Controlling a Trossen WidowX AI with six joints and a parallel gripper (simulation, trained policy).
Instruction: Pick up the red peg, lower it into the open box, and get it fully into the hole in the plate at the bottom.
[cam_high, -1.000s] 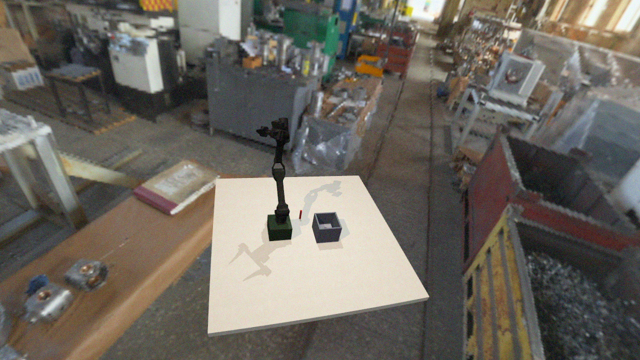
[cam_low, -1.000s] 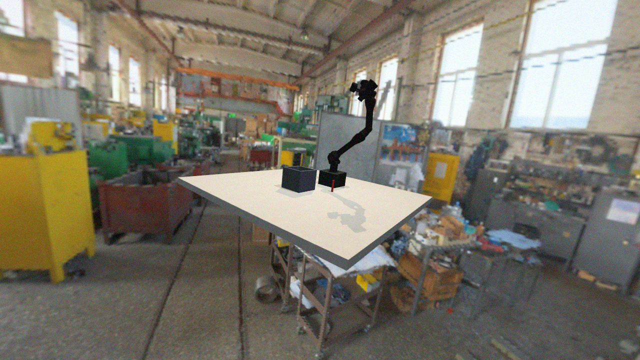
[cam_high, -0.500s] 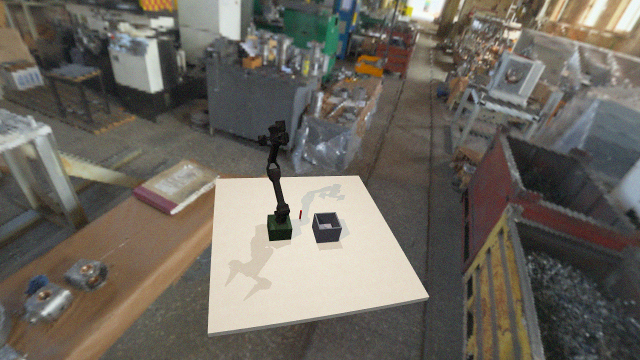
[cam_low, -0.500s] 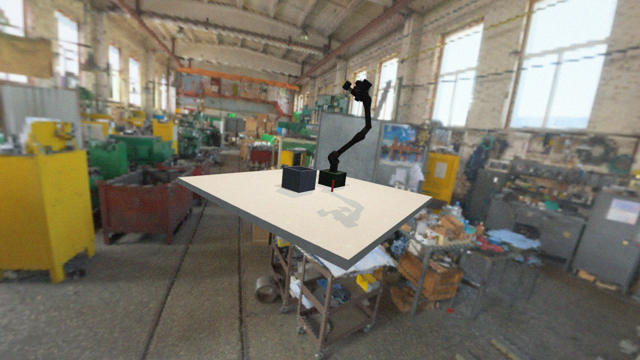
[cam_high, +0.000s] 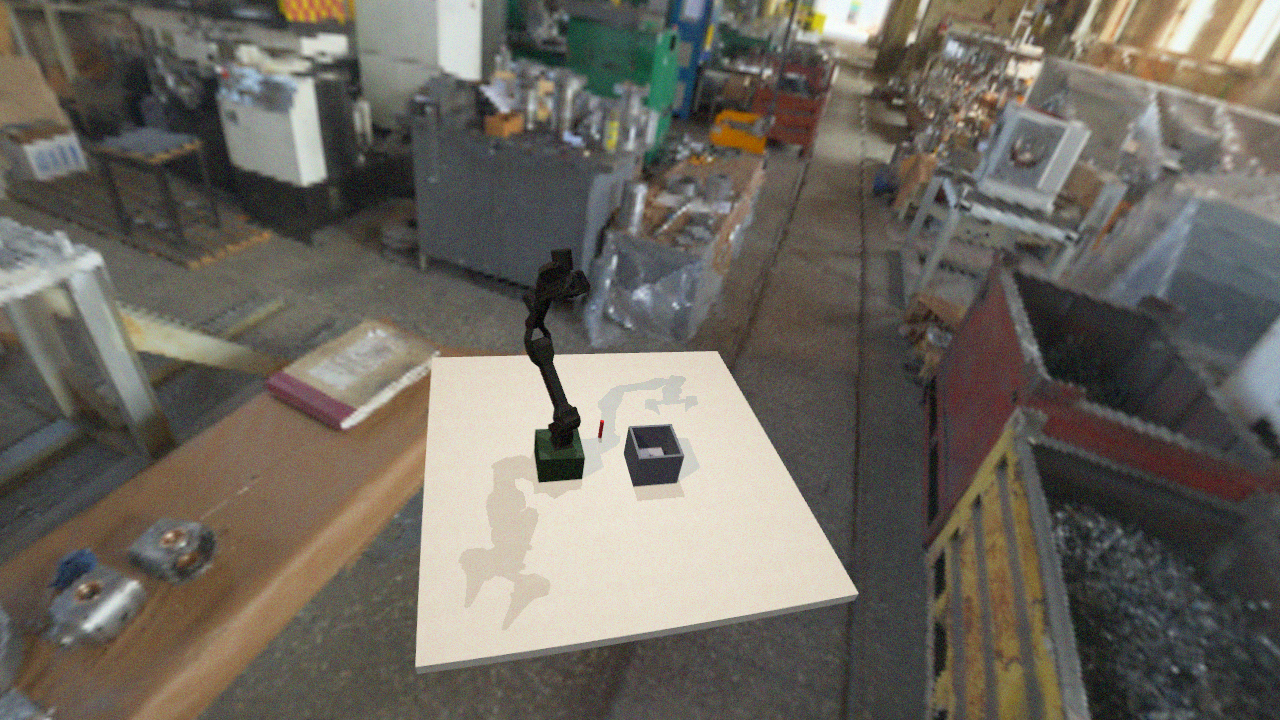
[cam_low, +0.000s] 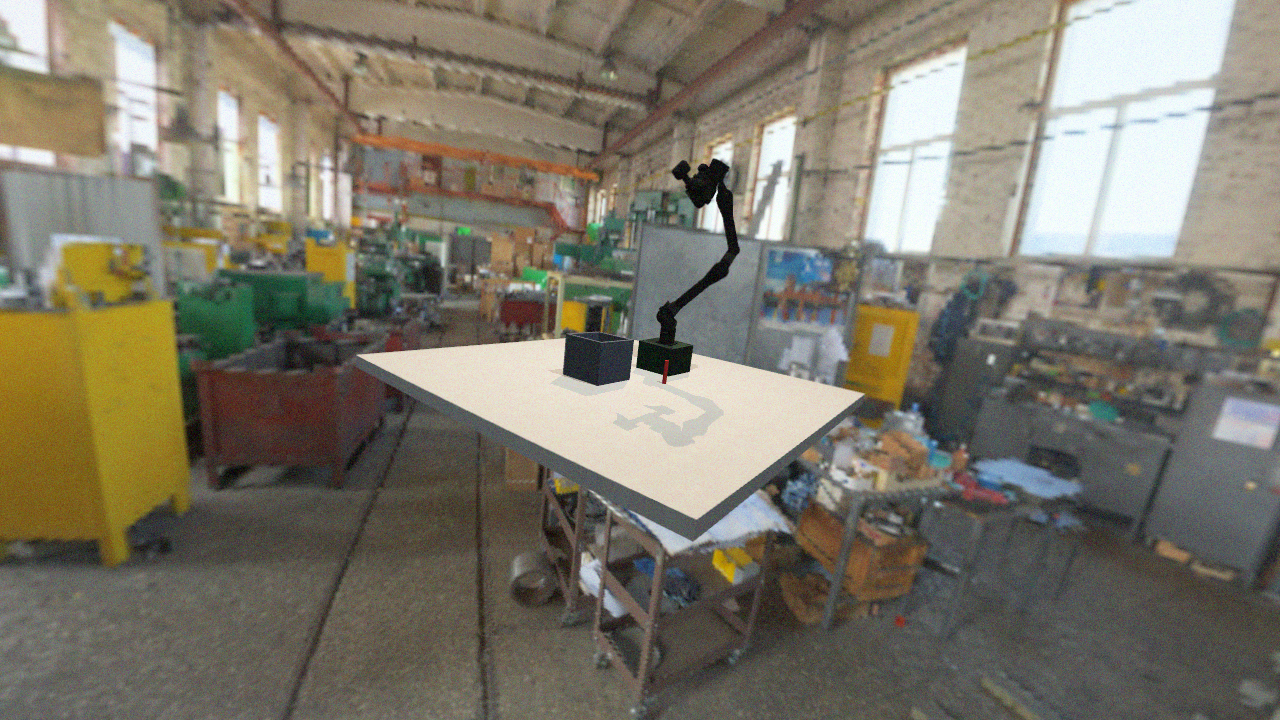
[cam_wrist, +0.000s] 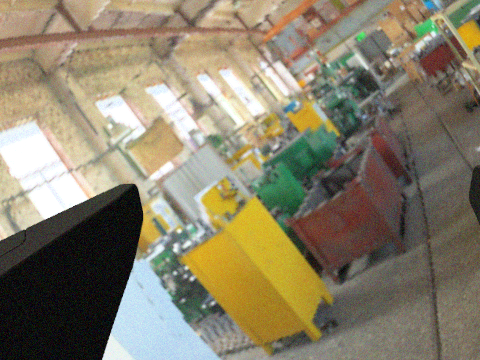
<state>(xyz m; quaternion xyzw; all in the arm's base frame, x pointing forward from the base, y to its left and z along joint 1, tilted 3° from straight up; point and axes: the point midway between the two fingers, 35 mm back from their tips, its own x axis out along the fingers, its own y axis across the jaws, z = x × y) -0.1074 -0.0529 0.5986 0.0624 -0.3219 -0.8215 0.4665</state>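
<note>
My gripper tip is now 29 cm short of the red peg, 15 cm to the right of it and 68 cm above it. Round my gripper tip: plate (41 cm ahead, 5 cm to the right, 67 cm below).
</note>
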